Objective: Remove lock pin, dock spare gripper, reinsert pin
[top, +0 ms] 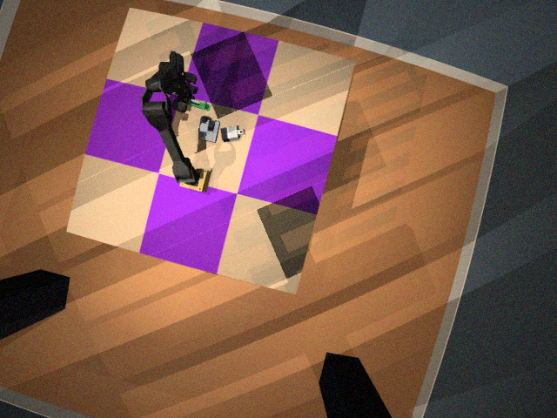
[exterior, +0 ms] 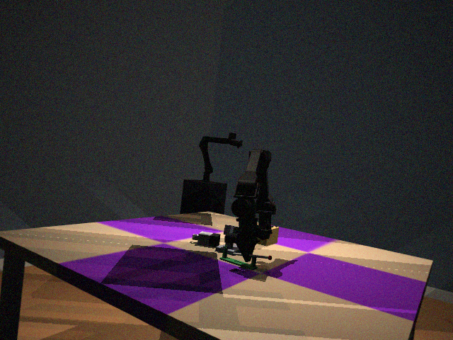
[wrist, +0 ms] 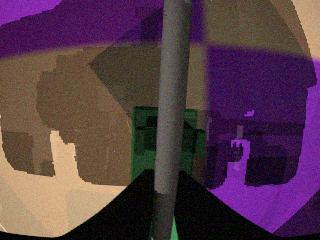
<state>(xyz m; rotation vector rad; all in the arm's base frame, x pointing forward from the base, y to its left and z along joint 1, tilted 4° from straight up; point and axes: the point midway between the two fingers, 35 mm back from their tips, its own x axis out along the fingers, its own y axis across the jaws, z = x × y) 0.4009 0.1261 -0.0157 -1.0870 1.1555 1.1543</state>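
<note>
Right now my gripper tip is 4 cm to the left of the green rack and 1 cm below it. The rest, counted from my gripper tip: spare gripper 26 cm to the right, 13 cm behind; then mount 14 cm to the right, 12 cm behind, 3 cm above.
</note>
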